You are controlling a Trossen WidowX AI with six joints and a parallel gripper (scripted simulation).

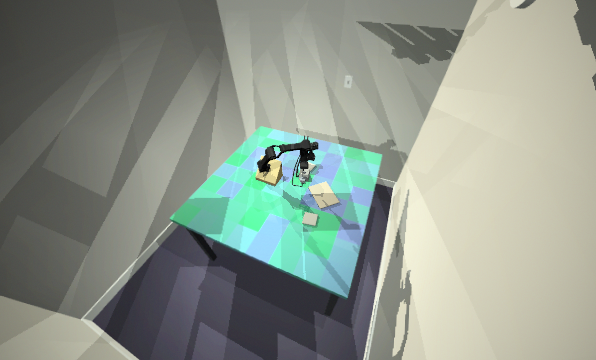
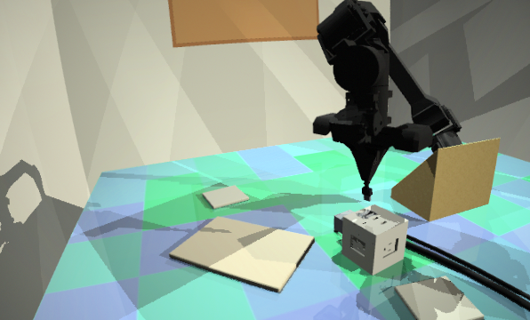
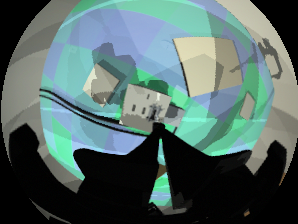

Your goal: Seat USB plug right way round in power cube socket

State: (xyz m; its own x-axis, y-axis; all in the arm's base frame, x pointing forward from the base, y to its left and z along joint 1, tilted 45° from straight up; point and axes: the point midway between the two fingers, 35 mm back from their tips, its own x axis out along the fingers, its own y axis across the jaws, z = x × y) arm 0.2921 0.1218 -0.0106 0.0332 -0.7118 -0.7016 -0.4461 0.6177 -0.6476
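Right now the small dark USB plug is 2 cm below my gripper tip. Also, from my gripper tip: USB socket: 7 cm below, 1 cm to the left; large cream board: 20 cm ahead, 13 cm below, 8 cm to the right.
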